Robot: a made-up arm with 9 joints. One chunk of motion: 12 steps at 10 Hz.
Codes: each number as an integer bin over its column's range. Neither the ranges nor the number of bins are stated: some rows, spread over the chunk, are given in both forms.
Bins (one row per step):
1: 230 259 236 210 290 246 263 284 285
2: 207 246 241 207 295 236 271 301 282
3: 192 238 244 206 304 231 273 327 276
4: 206 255 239 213 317 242 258 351 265
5: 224 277 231 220 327 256 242 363 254
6: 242 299 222 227 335 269 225 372 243
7: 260 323 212 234 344 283 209 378 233
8: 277 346 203 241 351 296 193 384 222
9: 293 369 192 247 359 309 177 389 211
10: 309 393 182 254 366 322 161 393 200
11: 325 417 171 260 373 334 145 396 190
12: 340 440 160 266 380 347 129 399 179
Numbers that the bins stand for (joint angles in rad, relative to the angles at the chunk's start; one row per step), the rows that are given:
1: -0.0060 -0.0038 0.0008 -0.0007 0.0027 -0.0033 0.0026 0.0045 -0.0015
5: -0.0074 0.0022 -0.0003 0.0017 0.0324 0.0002 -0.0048 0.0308 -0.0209
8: 0.0050 0.0251 -0.0063 0.0066 0.0516 0.0143 -0.0220 0.0377 -0.0410
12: 0.0198 0.0564 -0.0156 0.0125 0.0749 0.0322 -0.0446 0.0427 -0.0679
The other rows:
2: -0.0114 -0.0082 0.0019 -0.0014 0.0067 -0.0069 0.0055 0.0101 -0.0034
3: -0.0149 -0.0108 0.0025 -0.0016 0.0139 -0.0086 0.0062 0.0188 -0.0072
4: -0.0116 -0.0052 0.0014 0.0000 0.0243 -0.0048 0.0009 0.0268 -0.0141
6: -0.0032 0.0095 -0.0022 0.0033 0.0388 0.0048 -0.0107 0.0338 -0.0278
7: 0.0011 0.0175 -0.0044 0.0050 0.0460 0.0097 -0.0164 0.0358 -0.0341
9: 0.0088 0.0328 -0.0087 0.0080 0.0580 0.0188 -0.0277 0.0394 -0.0479
10: 0.0126 0.0407 -0.0108 0.0096 0.0637 0.0234 -0.0333 0.0407 -0.0548
11: 0.0163 0.0487 -0.0132 0.0111 0.0693 0.0277 -0.0389 0.0417 -0.0610

